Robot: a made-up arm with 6 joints. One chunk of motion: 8 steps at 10 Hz.
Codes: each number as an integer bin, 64 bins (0 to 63) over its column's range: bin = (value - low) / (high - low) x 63, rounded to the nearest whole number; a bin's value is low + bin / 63 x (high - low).
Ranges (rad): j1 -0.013..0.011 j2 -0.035..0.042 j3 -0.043..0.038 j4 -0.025..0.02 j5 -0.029..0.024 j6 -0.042..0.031
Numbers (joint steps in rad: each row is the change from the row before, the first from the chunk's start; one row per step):
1: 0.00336 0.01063 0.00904 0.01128 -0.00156 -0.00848
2: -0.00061 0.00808 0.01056 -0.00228 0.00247 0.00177
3: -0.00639 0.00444 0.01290 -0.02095 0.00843 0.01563
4: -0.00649 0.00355 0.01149 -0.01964 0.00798 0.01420
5: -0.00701 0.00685 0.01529 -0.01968 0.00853 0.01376
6: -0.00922 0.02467 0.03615 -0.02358 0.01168 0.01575
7: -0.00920 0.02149 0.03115 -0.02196 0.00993 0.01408
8: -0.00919 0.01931 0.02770 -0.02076 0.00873 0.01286
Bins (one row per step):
1: 43 37 40 51 33 29
2: 33 35 42 32 37 38
3: 17 32 43 6 44 50
4: 17 32 42 8 44 49
5: 16 34 45 7 45 48
6: 10 49 62 2 48 50
7: 10 46 58 4 46 48
8: 10 44 55 6 45 47

